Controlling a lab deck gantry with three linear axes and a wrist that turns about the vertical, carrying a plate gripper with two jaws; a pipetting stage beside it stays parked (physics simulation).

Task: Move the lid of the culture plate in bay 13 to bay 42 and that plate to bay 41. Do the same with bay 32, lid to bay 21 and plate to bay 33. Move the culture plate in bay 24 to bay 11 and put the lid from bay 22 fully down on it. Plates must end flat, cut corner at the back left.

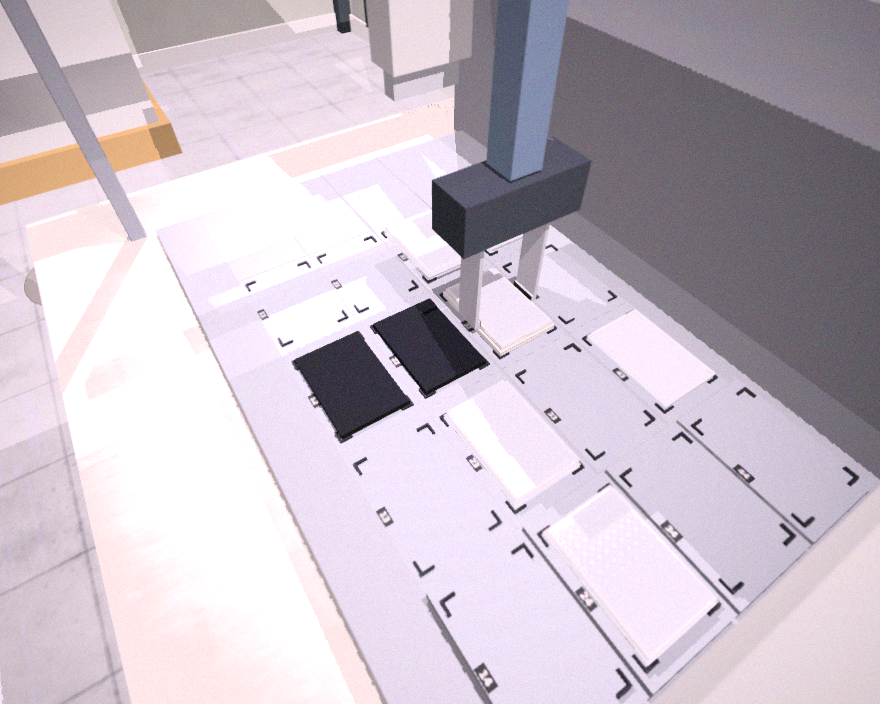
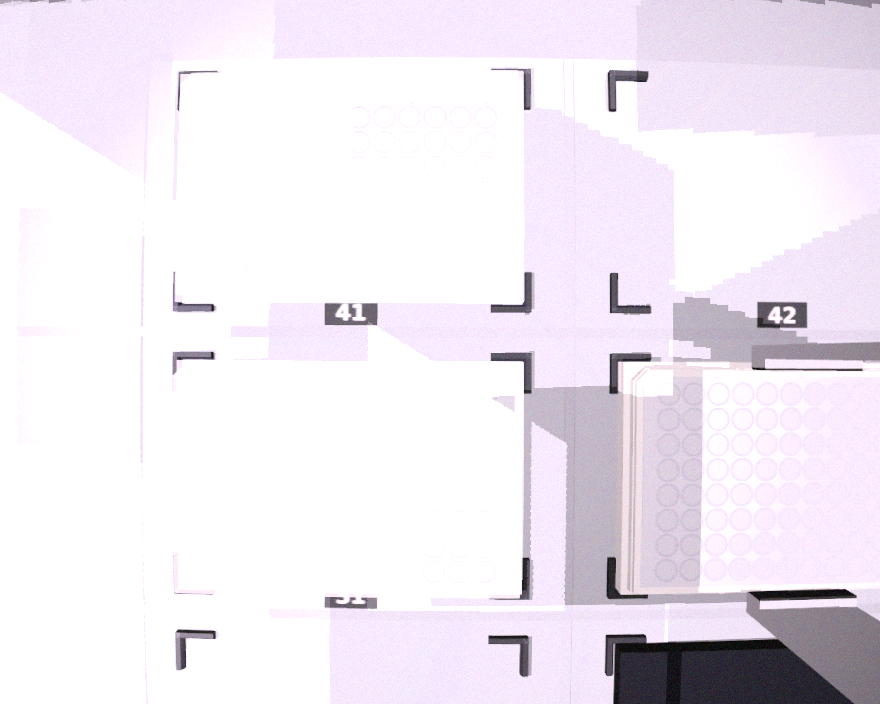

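Seen in the pictures: gripper, fingertip midpoint: (image 1: 497, 306) (image 2: 797, 479); robot's base, origin of the base link: (image 1: 248, 286).
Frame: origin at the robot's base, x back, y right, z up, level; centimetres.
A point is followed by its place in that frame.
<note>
My gripper (image 1: 501, 308) {x -22.8, y -25.7, z 1.1 cm} (image 2: 803, 477) {x -22.8, y -25.7, z 1.1 cm} stands low at bay 32, its jaws against the two long sides of a pale clear lid (image 1: 513, 311) {x -25.0, y -26.6, z 1.4 cm} (image 2: 748, 469) {x -20.8, y -26.2, z 1.4 cm}. It looks shut on this lid. The culture plate (image 2: 626, 477) {x -16.6, y -25.8, z 0.8 cm} is directly under the lid; any gap between them is too small to tell. A white plate (image 2: 330, 183) {x -5.8, y -36.3, z 1.4 cm} lies in bay 41, washed out by glare. A pale plate (image 1: 631, 572) {x -56.3, y -14.6, z 2.9 cm} with wells is in bay 24. A dark flat piece (image 1: 429, 345) {x -23.5, y -14.8, z 0.8 cm} (image 2: 697, 679) {x -19.4, y -18.2, z 0.8 cm} covers bay 22. Bays 11, 13, 21, 33 and 42 hold no plate or lid that I can see.
A white flat piece (image 1: 425, 253) {x -9.0, y -23.3, z 1.4 cm} (image 2: 330, 477) {x -5.9, y -25.9, z 1.4 cm} is in bay 31. Another dark piece (image 1: 352, 385) {x -23.8, y -4.1, z 0.8 cm} is in bay 12. White pieces lie in bay 23 (image 1: 513, 440) {x -39.9, y -14.8, z 1.4 cm} and bay 43 (image 1: 653, 356) {x -39.7, y -36.5, z 0.8 cm}. The parked pipetting stage (image 1: 418, 40) hangs behind the deck.
</note>
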